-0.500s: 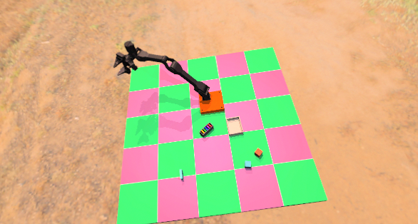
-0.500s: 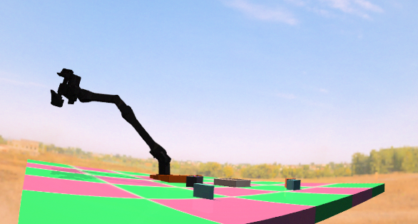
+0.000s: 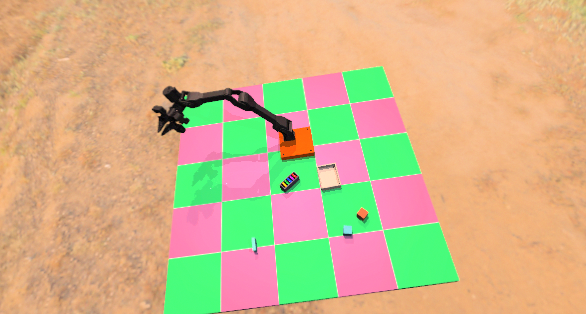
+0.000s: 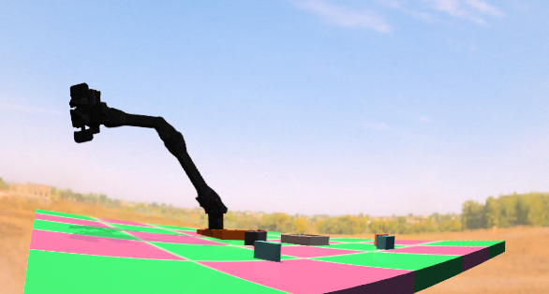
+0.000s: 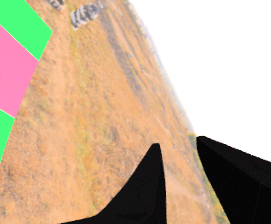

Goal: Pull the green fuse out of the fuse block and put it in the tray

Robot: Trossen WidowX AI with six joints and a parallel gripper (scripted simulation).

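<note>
The green fuse lies 570 mm to the left of my gripper tip, 310 mm below it and 160 mm ahead of it. Also, from my gripper tip: beige tray (780 mm to the left, 330 mm below, 130 mm ahead); yellow fuse (560 mm to the left, 310 mm below, 170 mm ahead); thin teal bar (460 mm ahead, 400 mm to the left, 320 mm below).
</note>
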